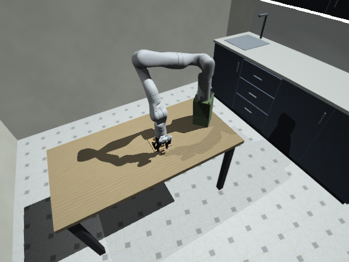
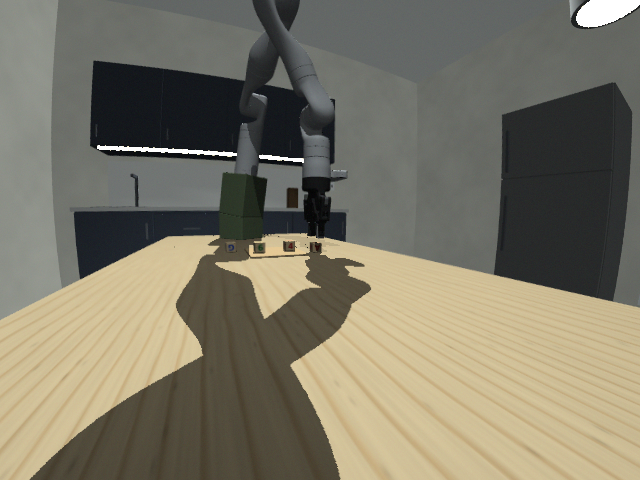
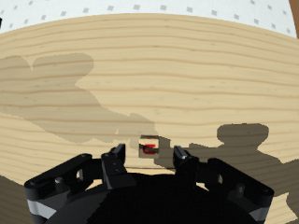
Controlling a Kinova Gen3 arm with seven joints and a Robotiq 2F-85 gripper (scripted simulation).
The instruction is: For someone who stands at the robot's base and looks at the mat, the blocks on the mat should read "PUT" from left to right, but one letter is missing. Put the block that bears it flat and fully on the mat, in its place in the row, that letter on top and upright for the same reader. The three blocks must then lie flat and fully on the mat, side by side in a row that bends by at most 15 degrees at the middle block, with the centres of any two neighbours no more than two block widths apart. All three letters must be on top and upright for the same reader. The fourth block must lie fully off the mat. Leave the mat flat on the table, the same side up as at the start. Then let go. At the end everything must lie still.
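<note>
Now: the mat 10 mm behind my hand, 110 mm to the right of it and 50 mm below it.
</note>
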